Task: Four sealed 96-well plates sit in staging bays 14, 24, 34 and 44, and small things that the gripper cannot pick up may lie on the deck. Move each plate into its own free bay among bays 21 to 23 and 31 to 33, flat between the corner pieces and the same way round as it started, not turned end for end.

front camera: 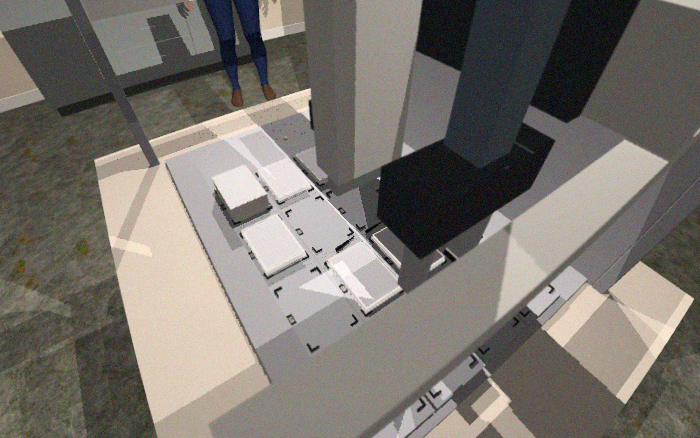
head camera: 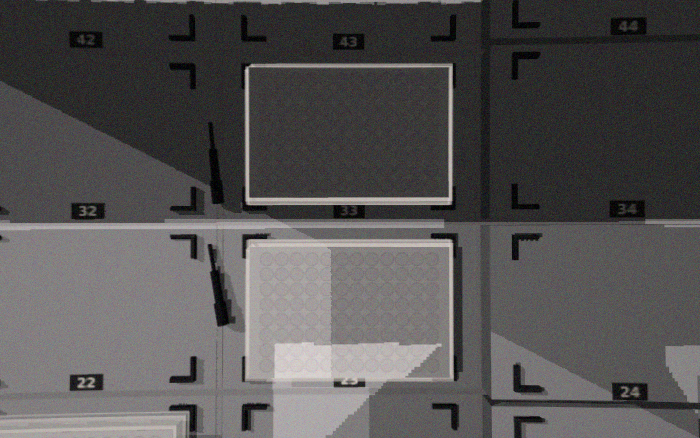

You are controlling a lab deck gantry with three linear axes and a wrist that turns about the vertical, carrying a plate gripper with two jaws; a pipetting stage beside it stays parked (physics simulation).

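Where they show: gripper, fingertip midpoint: (front camera: 432,275); robot's base, link origin: (front camera: 215,190).
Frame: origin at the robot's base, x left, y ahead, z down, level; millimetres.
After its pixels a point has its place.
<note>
One sealed plate (front camera: 363,276) @(x 143, y 399, z -15 mm) (head camera: 350,309) @(x 151, y 393, z -14 mm) lies flat in bay 23. Another plate (front camera: 384,245) @(x 220, y 365, z -14 mm) (head camera: 348,134) @(x 256, y 392, z -14 mm) lies flat in bay 33, partly hidden by a jaw in the front view. A third plate (front camera: 284,179) @(x 148, y 75, z -14 mm) lies in bay 21. The edge of a fourth plate (front camera: 309,164) @(x 226, y 60, z -14 mm) shows at bay 31, mostly hidden by the pale column. Bays 22, 24, 32 and 34 hold no plate where they show. My gripper (front camera: 448,245) hangs below the black block at the right; its jaws stand apart and look open, with the tips hidden by the pale beam. It does not show in the head view.
A tall box (front camera: 241,191) @(x 41, y 88, z -42 mm) stands at bay 11, and another white plate (front camera: 273,243) @(x 42, y 237, z -14 mm) (head camera: 87,427) @(x 84, y 239, z -14 mm) lies in bay 12. Two thin black pen-like things (head camera: 215,175) @(x 233, y 309, z -6 mm) (head camera: 219,304) @(x 153, y 312, z -7 mm) lie left of bays 33 and 23. A tiny round thing (front camera: 285,138) @(x 236, y -97, z -2 mm) lies at the far deck end.
</note>
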